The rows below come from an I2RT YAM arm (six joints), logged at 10 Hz.
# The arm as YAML. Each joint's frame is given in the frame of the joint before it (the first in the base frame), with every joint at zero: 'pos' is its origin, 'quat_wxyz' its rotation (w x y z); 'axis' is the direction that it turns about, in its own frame. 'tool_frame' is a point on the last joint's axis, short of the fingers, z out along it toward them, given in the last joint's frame.
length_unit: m
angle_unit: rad
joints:
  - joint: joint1
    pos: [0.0, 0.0, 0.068]
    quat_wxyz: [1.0, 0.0, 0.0, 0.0]
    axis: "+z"
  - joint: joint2
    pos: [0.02, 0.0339, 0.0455]
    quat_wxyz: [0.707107, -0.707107, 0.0, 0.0]
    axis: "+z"
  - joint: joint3
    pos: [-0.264, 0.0, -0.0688]
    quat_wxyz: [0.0, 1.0, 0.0, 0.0]
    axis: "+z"
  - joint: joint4
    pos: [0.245, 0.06, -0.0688]
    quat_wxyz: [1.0, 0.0, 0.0, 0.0]
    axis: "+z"
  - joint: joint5
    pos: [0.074, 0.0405, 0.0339]
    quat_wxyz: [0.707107, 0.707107, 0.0, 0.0]
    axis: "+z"
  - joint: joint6
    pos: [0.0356, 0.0, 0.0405]
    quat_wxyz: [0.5, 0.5, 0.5, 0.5]
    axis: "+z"
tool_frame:
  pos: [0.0, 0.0, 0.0]
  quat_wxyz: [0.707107, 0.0, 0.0, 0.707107]
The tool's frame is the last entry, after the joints.
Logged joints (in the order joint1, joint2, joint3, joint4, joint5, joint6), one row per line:
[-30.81 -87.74 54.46 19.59 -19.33 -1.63]
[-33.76 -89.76 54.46 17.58 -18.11 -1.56]
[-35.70 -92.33 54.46 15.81 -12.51 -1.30]
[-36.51 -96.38 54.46 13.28 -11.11 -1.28]
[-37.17 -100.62 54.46 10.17 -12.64 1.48]
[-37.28 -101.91 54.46 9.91 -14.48 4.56]
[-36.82 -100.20 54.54 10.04 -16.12 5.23]
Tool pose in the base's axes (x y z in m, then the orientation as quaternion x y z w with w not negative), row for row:
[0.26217 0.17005 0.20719 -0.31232 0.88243 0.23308 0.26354]
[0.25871 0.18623 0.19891 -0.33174 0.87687 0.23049 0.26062]
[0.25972 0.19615 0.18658 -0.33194 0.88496 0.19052 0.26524]
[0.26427 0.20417 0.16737 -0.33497 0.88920 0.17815 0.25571]
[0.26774 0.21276 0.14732 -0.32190 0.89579 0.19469 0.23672]
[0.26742 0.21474 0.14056 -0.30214 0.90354 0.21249 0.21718]
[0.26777 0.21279 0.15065 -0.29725 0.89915 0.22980 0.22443]
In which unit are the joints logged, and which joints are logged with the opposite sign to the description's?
The joints are logged in degrees. Opposite sign: joint1, joint2, joint4.
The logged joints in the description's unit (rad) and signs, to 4 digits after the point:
[0.5377 1.5314 0.9505 -0.3419 -0.3374 -0.0284]
[0.5892 1.5666 0.9505 -0.3068 -0.3161 -0.0272]
[0.6231 1.6115 0.9505 -0.2759 -0.2183 -0.0227]
[0.6372 1.6821 0.9505 -0.2318 -0.1939 -0.0223]
[0.6487 1.7562 0.9505 -0.1775 -0.2206 0.0258]
[0.6507 1.7787 0.9505 -0.1730 -0.2527 0.0796]
[0.6426 1.7488 0.9519 -0.1752 -0.2813 0.0913]

